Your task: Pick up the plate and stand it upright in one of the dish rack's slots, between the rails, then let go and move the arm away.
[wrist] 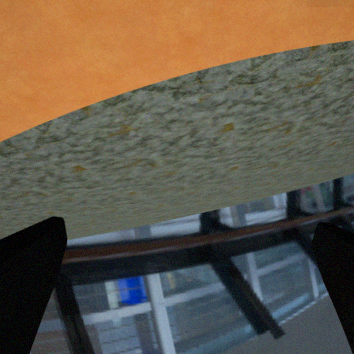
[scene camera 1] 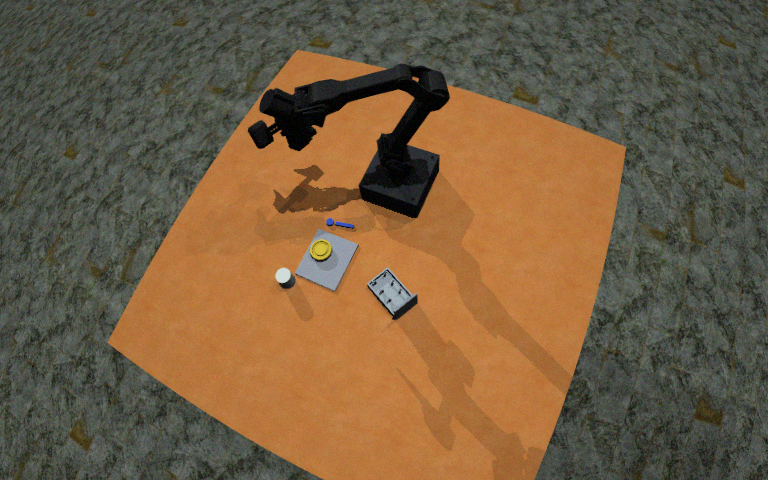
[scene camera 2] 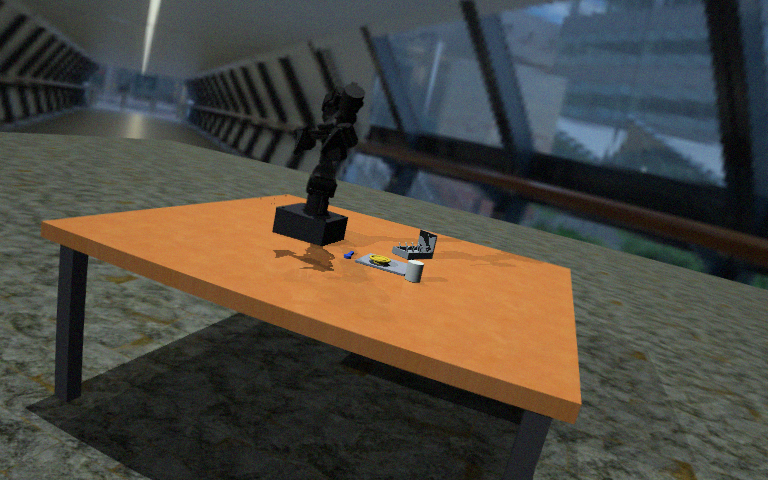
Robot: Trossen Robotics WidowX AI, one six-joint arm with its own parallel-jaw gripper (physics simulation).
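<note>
The yellow round plate point(scene camera 1: 321, 249) point(scene camera 2: 380, 259) lies flat on a grey square board point(scene camera 1: 328, 279) point(scene camera 2: 398, 268). The small grey dish rack point(scene camera 1: 404, 306) point(scene camera 2: 428, 243) stands apart from the board, with short pegs and a raised panel at one end; its slots look empty. My gripper point(scene camera 1: 280, 138) point(wrist: 194, 235) is open and empty, high above the table and well away from the plate and rack. In the wrist view its two dark fingers stand wide apart. Plate and rack do not show in the wrist view.
A white cup point(scene camera 1: 283, 276) point(scene camera 2: 414, 271) stands beside the board. A small blue spoon-like object point(scene camera 1: 344, 225) point(scene camera 2: 349, 254) lies between the board and the robot's black base point(scene camera 1: 390, 198) point(scene camera 2: 300, 225). The orange table's edge shows in the wrist view.
</note>
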